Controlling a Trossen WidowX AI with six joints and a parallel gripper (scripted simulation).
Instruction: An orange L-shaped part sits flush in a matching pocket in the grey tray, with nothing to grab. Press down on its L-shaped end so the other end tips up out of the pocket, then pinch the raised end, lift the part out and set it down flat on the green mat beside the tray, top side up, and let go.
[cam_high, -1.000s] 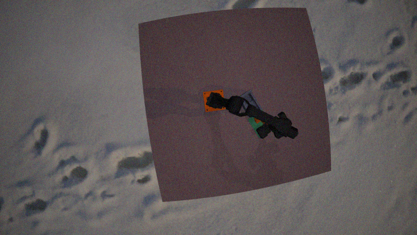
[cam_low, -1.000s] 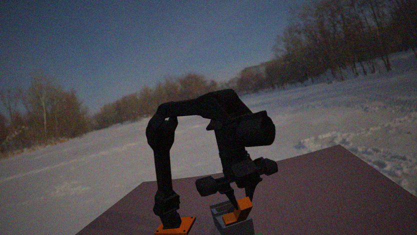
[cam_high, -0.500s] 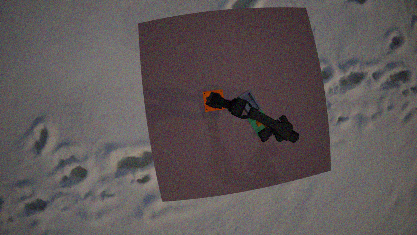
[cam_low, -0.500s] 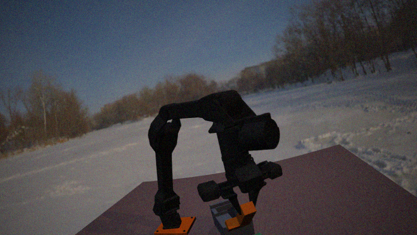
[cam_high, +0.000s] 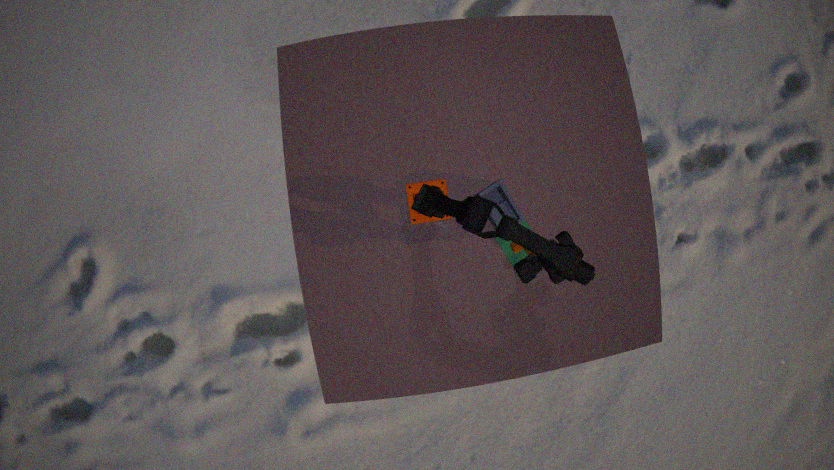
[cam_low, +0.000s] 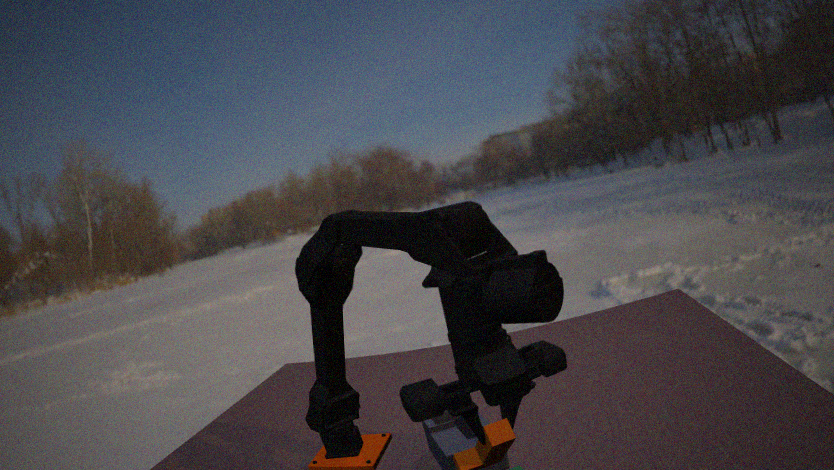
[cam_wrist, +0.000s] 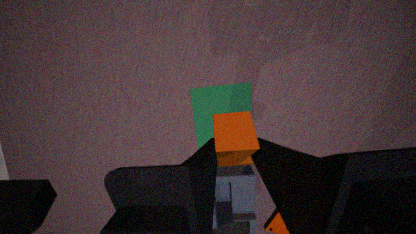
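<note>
The green mat is 1 cm behind my gripper tip, 2 cm to the left of it and 14 cm below it. Round my gripper tip: orange L-shaped part: 2 cm behind, 2 cm to the left, 3 cm below.
</note>
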